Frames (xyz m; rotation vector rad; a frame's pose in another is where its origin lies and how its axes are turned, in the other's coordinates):
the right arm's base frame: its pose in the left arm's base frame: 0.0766 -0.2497 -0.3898 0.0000 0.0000 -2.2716
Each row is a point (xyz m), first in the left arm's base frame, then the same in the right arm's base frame.
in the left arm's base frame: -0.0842 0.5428 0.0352
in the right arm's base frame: -0.5020 -0.6339 0.4250
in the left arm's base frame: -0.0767 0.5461 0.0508
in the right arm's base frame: -0.5094 -0.6303 0.4406
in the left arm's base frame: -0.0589 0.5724 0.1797
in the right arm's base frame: -0.5410 -0.6337 0.5695
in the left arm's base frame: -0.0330 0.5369 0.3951
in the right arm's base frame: -0.5305 -0.5910 0.7849
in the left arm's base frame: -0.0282 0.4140 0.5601
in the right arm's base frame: -0.4397 -0.5081 0.9499
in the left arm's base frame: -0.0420 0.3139 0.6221
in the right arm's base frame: -0.3543 -0.4541 1.0119
